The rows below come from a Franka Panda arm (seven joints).
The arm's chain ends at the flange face. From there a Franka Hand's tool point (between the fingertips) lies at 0.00 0.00 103.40 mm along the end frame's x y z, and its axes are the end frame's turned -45 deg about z.
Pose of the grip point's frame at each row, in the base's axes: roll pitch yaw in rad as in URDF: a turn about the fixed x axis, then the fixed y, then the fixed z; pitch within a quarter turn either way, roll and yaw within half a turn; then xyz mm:
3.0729, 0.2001, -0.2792, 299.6, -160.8, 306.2
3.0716, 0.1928, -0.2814, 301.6, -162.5, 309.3
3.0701, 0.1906, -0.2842, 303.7, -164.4, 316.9
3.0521, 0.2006, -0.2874, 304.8, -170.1, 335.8
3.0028, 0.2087, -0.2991, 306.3, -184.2, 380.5
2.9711, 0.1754, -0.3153, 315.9, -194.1, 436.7
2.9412, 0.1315, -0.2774, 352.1, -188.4, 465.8
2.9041, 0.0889, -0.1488, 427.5, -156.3, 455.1
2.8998, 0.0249, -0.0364, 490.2, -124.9, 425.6
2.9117, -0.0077, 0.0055, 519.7, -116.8, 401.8
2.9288, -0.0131, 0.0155, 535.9, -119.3, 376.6
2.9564, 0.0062, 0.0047, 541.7, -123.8, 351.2
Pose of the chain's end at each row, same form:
2.9515, 0.0931, -1.0666, 321.3, -159.6, 407.3
2.9558, 0.0871, -1.0681, 322.6, -161.0, 410.5
2.9563, 0.0845, -1.0706, 324.5, -162.8, 418.2
2.9367, 0.0790, -1.0719, 327.1, -167.1, 436.7
2.8966, 0.0508, -1.0762, 330.8, -176.8, 480.7
2.8977, 0.0053, -1.0863, 338.2, -182.9, 537.0
2.9069, -0.0468, -1.0440, 370.5, -172.2, 566.3
2.9098, -0.1031, -0.9116, 439.9, -133.6, 555.2
2.9514, -0.1522, -0.8042, 493.6, -100.2, 526.0
2.9830, -0.1674, -0.7675, 518.8, -93.2, 502.5
2.9993, -0.1593, -0.7599, 534.2, -97.5, 477.7
3.0055, -0.1262, -0.7715, 542.2, -104.8, 452.8

